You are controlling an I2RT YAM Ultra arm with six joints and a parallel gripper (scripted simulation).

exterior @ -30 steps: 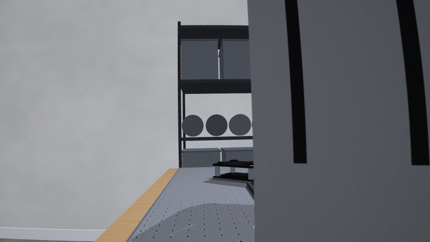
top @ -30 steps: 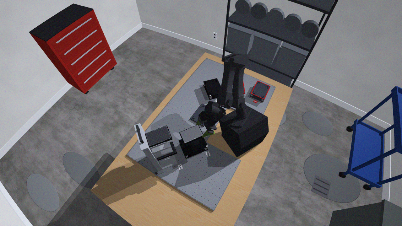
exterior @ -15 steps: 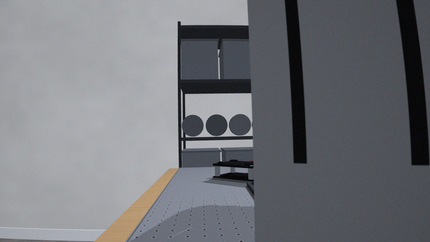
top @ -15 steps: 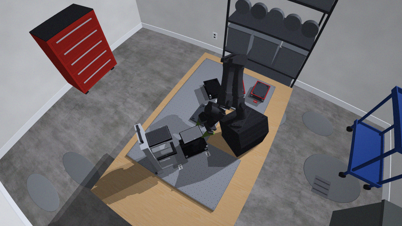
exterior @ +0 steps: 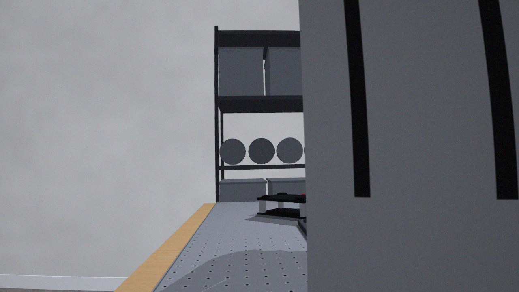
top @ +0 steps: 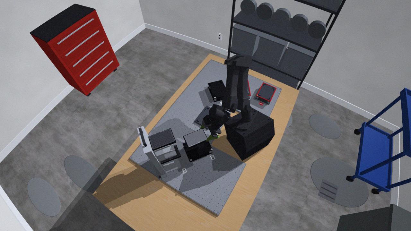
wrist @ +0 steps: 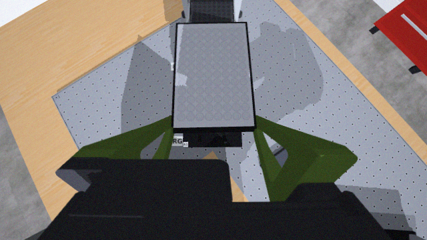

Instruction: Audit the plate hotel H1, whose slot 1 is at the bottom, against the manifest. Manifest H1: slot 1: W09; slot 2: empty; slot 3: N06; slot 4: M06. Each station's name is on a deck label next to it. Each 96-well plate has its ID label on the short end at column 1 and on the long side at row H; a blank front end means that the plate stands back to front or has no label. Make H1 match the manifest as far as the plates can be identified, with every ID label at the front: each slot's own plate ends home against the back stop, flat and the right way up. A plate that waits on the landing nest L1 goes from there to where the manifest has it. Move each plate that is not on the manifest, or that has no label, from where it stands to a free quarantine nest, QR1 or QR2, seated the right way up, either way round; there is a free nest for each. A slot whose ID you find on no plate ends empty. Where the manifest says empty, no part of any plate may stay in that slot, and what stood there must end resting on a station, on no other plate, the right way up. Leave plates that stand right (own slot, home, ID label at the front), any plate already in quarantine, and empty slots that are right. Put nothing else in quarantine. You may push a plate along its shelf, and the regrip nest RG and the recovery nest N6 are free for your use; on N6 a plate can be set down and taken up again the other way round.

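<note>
My gripper is now 80 mm past the RG deck label, 50 mm to the right of it and 190 mm above it. Also, from my hand: white plate: 70 mm behind, 570 mm to the right, 140 mm below; then H1 deck label: 50 mm ahead, 210 mm to the left, 190 mm below; then grey hotel wall: 210 mm ahead, 240 mm to the left.
</note>
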